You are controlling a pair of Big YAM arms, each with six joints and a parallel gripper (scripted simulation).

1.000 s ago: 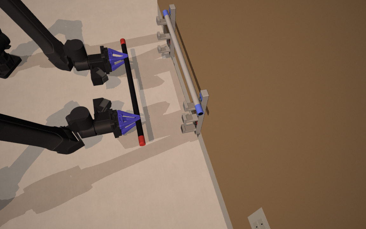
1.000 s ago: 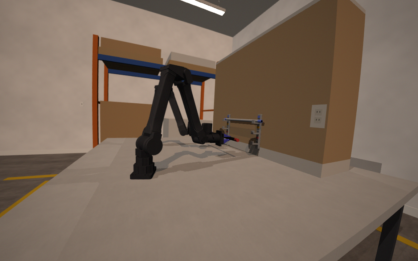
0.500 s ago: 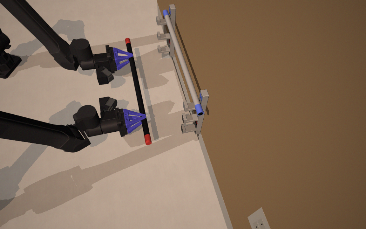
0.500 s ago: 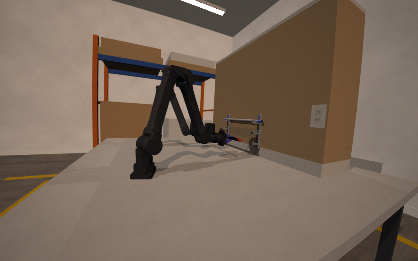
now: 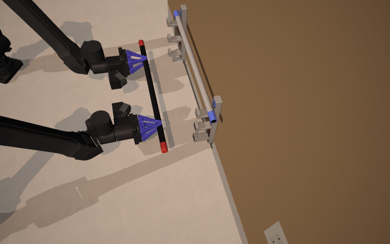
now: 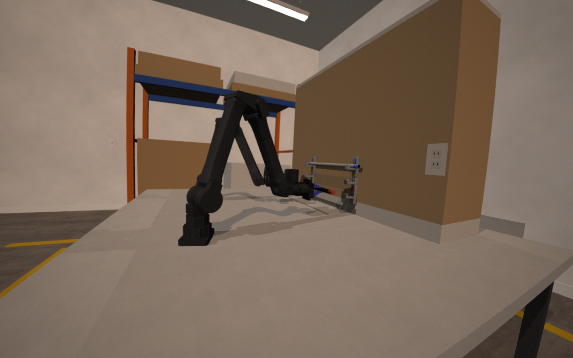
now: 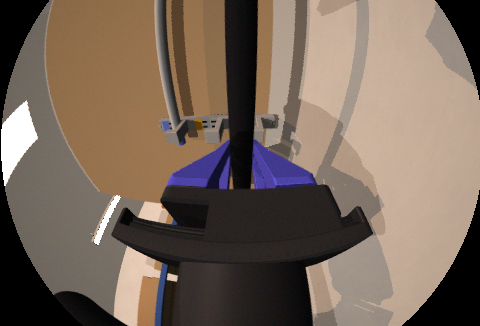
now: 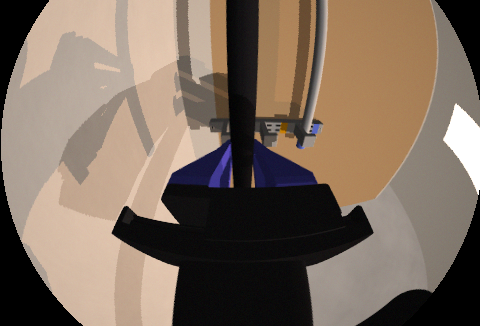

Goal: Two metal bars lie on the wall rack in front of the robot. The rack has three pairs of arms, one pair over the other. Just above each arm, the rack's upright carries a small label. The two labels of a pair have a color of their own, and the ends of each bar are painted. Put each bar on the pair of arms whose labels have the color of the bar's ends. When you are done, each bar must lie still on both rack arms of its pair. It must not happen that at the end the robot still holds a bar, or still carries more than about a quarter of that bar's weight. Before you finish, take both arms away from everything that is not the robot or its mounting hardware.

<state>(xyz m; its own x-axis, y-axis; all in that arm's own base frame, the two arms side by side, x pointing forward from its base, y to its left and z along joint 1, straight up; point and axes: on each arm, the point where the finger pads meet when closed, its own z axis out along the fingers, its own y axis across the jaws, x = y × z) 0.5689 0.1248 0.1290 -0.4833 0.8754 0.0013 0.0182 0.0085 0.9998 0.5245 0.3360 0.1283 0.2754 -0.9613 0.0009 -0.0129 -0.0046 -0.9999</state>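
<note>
Now: the grey skirting strip 17 cm ahead of my right hand, 12 cm to the left of it and 9 cm below it. Also, from my right hand: brown wall panel (32 cm ahead, 13 cm to the left, 32 cm above); metal bar (1 cm behind, 15 cm to the left).
</note>
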